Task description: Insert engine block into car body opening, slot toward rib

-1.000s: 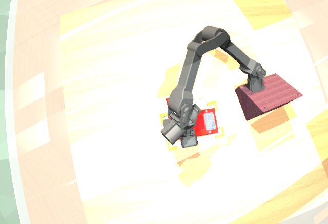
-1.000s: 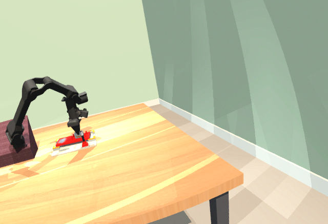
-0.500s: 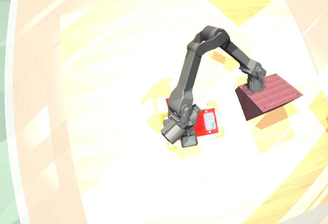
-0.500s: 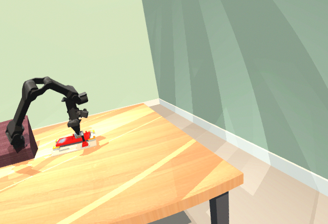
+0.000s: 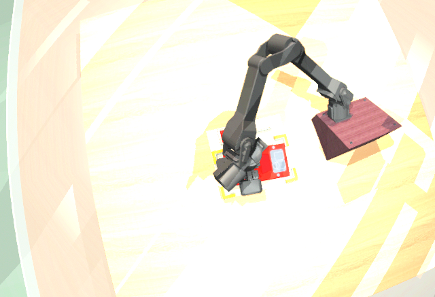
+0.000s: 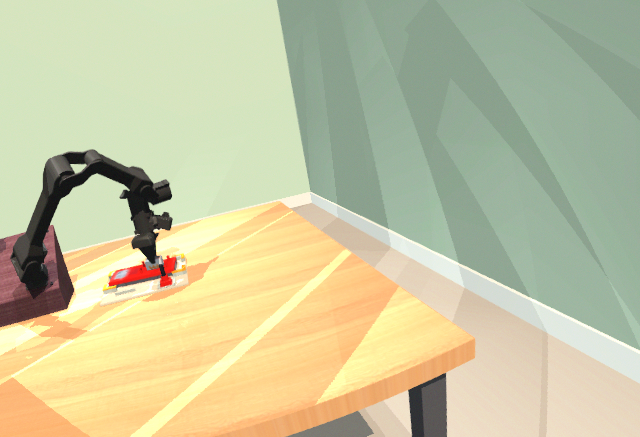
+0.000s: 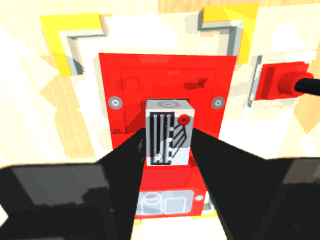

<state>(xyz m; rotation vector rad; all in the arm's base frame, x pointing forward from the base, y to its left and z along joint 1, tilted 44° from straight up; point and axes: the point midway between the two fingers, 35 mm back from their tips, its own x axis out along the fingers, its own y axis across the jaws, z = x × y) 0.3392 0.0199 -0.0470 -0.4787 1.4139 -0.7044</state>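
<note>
Now: the engine block 10 mm below my gripper tip.
</note>
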